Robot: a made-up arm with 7 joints. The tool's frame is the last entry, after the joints. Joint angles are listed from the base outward. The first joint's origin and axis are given. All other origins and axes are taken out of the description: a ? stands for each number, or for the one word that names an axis. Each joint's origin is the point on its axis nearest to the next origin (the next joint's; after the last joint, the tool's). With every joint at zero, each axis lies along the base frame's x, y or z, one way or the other. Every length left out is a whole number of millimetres.
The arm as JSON. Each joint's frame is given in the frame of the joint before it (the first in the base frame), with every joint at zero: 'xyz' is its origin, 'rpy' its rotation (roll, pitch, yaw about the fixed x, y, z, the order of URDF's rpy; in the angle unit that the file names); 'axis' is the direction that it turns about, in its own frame. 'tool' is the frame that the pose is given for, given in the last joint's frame.
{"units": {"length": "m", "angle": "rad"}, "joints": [
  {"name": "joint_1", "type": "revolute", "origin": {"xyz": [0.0, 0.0, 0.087], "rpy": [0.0, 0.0, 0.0]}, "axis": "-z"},
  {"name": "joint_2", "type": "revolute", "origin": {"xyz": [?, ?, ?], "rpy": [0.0, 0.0, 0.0]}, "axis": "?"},
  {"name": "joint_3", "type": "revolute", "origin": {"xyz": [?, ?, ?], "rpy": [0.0, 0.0, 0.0]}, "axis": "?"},
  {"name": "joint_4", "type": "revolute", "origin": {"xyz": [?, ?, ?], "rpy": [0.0, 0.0, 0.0]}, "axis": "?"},
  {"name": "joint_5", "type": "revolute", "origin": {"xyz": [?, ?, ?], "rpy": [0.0, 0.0, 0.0]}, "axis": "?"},
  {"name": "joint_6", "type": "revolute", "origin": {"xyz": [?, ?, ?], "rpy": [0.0, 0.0, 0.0]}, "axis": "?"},
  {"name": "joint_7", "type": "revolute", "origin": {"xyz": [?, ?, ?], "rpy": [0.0, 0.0, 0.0]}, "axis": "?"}
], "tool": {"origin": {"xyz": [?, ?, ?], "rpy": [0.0, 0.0, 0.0]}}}
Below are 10 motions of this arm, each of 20 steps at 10 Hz.
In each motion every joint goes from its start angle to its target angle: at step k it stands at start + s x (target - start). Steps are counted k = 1, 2, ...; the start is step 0. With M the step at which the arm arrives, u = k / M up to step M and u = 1 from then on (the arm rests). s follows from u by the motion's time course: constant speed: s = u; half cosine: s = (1 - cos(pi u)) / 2; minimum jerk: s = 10 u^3 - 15 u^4 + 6 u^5.
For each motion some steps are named. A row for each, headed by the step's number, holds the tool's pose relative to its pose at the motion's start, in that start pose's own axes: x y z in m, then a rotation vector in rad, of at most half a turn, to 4 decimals.
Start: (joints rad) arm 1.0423 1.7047 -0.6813 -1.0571 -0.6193 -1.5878 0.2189
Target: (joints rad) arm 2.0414 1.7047 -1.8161 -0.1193 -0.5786 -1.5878 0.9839
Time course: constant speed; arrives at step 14
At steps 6, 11, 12, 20:
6: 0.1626 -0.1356 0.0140 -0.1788 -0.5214 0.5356
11: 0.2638 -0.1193 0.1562 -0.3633 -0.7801 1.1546
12: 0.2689 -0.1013 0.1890 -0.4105 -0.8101 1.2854
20: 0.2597 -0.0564 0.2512 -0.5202 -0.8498 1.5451

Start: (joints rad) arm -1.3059 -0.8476 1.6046 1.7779 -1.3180 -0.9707 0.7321
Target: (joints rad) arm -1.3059 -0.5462 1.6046 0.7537 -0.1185 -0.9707 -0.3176
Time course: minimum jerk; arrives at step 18
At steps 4, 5, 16, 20:
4: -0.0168 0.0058 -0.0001 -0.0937 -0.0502 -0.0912
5: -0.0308 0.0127 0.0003 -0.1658 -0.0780 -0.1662
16: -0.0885 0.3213 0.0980 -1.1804 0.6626 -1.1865
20: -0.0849 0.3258 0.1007 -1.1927 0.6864 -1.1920

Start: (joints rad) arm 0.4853 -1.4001 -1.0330 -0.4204 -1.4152 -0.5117 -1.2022
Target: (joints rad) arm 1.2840 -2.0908 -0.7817 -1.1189 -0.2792 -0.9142 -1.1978
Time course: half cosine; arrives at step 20
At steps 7, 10, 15, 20:
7: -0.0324 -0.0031 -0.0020 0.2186 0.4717 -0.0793
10: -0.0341 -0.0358 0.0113 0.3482 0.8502 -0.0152
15: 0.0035 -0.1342 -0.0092 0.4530 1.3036 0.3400
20: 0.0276 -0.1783 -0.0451 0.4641 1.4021 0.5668

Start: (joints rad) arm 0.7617 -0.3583 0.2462 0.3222 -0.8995 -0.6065 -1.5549
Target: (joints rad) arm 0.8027 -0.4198 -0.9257 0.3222 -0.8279 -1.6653 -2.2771
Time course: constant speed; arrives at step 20
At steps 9, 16, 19, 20:
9: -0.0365 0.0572 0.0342 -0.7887 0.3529 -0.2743
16: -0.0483 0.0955 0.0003 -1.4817 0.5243 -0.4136
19: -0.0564 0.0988 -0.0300 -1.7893 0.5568 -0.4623
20: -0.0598 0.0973 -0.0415 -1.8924 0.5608 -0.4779

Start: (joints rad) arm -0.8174 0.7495 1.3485 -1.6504 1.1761 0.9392 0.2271
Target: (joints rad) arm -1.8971 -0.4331 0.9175 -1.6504 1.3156 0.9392 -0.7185
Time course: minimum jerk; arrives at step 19
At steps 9, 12, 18, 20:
9: 0.0773 -0.1194 0.1607 -0.8409 -0.2933 0.2499
12: -0.0054 -0.0715 0.2075 -1.3908 -0.5434 0.1644
18: -0.1438 0.0120 0.1276 -1.8590 -0.7513 -0.1168
20: -0.1445 0.0124 0.1268 -1.8612 -0.7521 -0.1187

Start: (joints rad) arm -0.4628 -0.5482 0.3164 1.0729 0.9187 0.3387 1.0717
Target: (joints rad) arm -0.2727 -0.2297 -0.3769 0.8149 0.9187 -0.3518 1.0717
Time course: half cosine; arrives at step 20
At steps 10, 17, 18, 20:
10: 0.1621 -0.0527 -0.0524 -0.1430 -0.5527 0.4348
17: 0.3099 -0.0401 0.0046 -0.3220 -1.0544 0.7570
18: 0.3178 -0.0376 0.0116 -0.3363 -1.0883 0.7758
20: 0.3239 -0.0354 0.0175 -0.3481 -1.1159 0.7908

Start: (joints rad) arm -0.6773 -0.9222 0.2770 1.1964 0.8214 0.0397 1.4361
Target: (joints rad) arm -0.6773 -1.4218 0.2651 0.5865 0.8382 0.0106 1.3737
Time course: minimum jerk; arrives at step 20
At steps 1, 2, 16, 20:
1: -0.0001 0.0001 0.0001 -0.0010 -0.0001 -0.0009
2: -0.0006 0.0005 0.0008 -0.0071 -0.0007 -0.0065
16: -0.0051 0.0855 0.0371 -0.7609 -0.0232 -0.7366
20: -0.0013 0.0903 0.0358 -0.8060 -0.0212 -0.7835

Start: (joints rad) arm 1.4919 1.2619 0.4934 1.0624 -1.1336 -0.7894 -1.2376
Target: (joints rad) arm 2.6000 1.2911 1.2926 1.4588 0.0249 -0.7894 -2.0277
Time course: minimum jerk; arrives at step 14
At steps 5, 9, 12, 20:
5: -0.0642 0.0478 0.0833 -0.1950 0.0565 0.0065
9: -0.2323 0.0850 0.3012 -0.5729 0.3398 0.1287
12: -0.2912 0.0636 0.4094 -0.7555 0.5043 0.2944
20: -0.2959 0.0601 0.4206 -0.7757 0.5212 0.3168

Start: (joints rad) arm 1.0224 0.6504 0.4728 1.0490 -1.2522 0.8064 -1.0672
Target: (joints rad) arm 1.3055 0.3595 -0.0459 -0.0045 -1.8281 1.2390 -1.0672
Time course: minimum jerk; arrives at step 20
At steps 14, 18, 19, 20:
14: 0.3470 0.1391 -0.3314 0.6804 -0.3483 1.1460
18: 0.3748 0.2389 -0.3815 0.8389 -0.4575 1.2527
19: 0.3756 0.2440 -0.3836 0.8467 -0.4629 1.2568
20: 0.3757 0.2448 -0.3839 0.8479 -0.4638 1.2574

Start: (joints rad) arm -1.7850 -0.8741 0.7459 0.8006 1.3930 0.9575 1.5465
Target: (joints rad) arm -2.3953 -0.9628 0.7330 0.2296 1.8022 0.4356 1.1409
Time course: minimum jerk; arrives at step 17
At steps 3, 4, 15, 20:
3: 0.0015 -0.0141 -0.0052 -0.0413 -0.0302 0.0112
4: 0.0035 -0.0307 -0.0103 -0.0893 -0.0645 0.0248
15: 0.0780 -0.3494 0.1025 -1.1592 -0.6708 0.4646
20: 0.0792 -0.3528 0.1071 -1.1767 -0.6792 0.4742

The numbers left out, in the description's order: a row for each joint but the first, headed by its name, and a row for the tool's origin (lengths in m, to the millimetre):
joint_2: xyz 0.092 0.247 0.0, axis -y
joint_3: xyz 0.125 0.0 0.317, axis +z
joint_4: xyz 0.036 0.081 0.0, axis -y
joint_5: xyz -0.022 0.0 0.113, axis -z
joint_6: xyz 0.072 -0.13 0.0, axis +y
joint_7: xyz -0.279 0.0 -0.115, axis +x
tool: xyz 0.0 -0.107 -0.064

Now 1 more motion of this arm.
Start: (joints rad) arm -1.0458 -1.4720 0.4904 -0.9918 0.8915 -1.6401 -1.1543
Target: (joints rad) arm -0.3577 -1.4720 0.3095 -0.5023 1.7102 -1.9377 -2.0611
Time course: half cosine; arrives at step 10
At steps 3, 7, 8, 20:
3: -0.0385 -0.0210 -0.0293 -0.3025 0.1630 -0.1157
7: -0.1379 -0.0229 -0.0737 -1.2153 0.6859 -0.0043
8: -0.1526 -0.0157 -0.0809 -1.3846 0.7631 0.0937
20: -0.1649 -0.0083 -0.0878 -1.5273 0.8166 0.1972

